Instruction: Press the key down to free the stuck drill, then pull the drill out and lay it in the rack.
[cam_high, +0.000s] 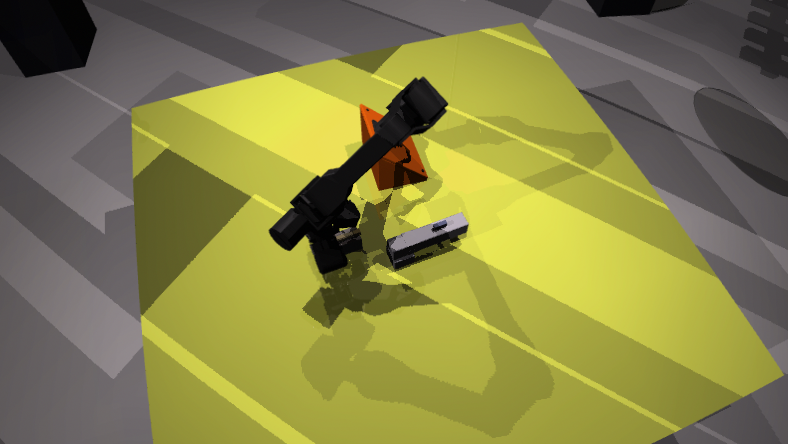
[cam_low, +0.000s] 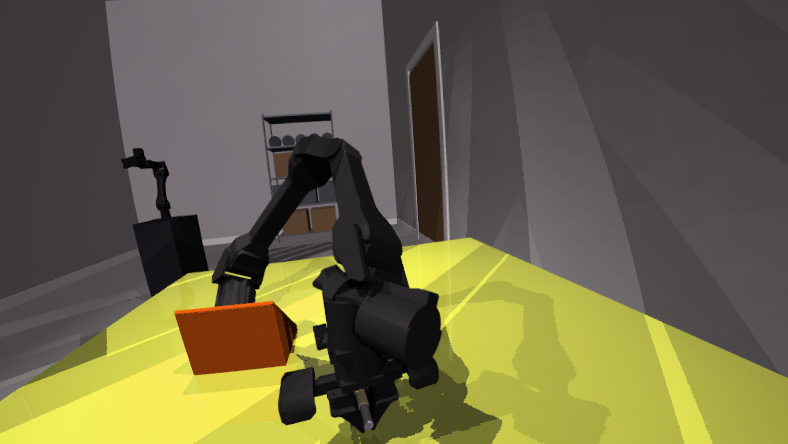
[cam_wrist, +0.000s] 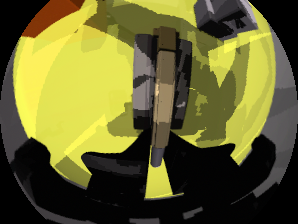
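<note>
Right now my gripper tip is 4 cm to the right of the drill, 3 cm below it and 1 cm past it. Round my gripper tip: dark key 26 cm to the left, 4 cm above, 2 cm ahead; then grey v-grooved rack 5 cm to the left, 1 cm behind, 1 cm above; then grey housing block 23 cm to the left, 3 cm ahead, 3 cm above.
</note>
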